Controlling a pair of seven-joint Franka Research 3 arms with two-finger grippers.
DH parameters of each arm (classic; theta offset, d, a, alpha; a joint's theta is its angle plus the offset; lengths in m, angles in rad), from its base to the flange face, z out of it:
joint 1: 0 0.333 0 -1.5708
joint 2: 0 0 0 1.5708
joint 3: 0 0.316 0.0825 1.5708
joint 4: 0 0 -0.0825 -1.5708
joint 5: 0 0.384 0 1.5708
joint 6: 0 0 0.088 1.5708
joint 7: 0 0.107 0 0
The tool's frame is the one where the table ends.
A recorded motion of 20 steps. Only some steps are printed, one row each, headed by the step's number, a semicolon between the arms.
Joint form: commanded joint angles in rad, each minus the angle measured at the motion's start. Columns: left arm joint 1, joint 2, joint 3, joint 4, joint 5, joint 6, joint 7; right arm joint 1, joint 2, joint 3, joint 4, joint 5, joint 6, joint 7.
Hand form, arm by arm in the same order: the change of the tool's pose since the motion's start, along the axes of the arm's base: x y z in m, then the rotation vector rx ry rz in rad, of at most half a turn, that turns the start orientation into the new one. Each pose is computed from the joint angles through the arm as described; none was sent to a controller.
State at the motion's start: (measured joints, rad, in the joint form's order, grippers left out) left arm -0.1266 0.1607 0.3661 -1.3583 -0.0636 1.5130 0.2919; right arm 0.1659 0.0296 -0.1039 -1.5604 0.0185 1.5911 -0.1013
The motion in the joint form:
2: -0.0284 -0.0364 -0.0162 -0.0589 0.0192 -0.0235 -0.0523; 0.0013 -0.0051 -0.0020 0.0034 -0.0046 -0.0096 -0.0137
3: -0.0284 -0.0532 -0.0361 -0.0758 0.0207 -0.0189 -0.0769; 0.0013 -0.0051 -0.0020 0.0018 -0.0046 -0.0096 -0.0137
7: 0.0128 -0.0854 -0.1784 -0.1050 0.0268 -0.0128 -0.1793; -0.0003 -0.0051 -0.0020 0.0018 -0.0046 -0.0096 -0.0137
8: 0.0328 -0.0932 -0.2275 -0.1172 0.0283 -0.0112 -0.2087; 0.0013 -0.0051 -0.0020 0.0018 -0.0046 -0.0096 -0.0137
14: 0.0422 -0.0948 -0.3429 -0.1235 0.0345 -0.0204 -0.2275; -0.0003 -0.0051 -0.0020 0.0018 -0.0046 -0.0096 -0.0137
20: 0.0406 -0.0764 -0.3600 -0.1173 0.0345 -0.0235 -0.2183; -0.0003 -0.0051 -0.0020 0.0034 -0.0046 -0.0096 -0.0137
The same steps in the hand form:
2: -0.0095 -0.0208 -0.0094 -0.0051 0.0492 0.0117; -0.0023 -0.0011 0.0036 -0.0042 0.0007 0.0132
3: -0.0123 -0.0302 -0.0080 -0.0098 0.0456 0.0171; -0.0023 -0.0011 0.0029 -0.0043 0.0023 0.0132
7: -0.0150 -0.0816 -0.0049 -0.0201 0.0413 0.0196; -0.0023 -0.0020 0.0029 -0.0043 0.0023 0.0116
8: -0.0165 -0.0966 -0.0063 -0.0223 0.0454 0.0202; -0.0023 -0.0011 0.0029 -0.0043 0.0023 0.0132
14: -0.0189 -0.1536 -0.0095 -0.0208 0.0614 -0.0666; -0.0023 -0.0020 0.0029 -0.0043 0.0023 0.0116
20: -0.0147 -0.1643 -0.0173 -0.0209 0.0768 -0.0944; -0.0022 -0.0020 0.0036 -0.0042 0.0007 0.0116

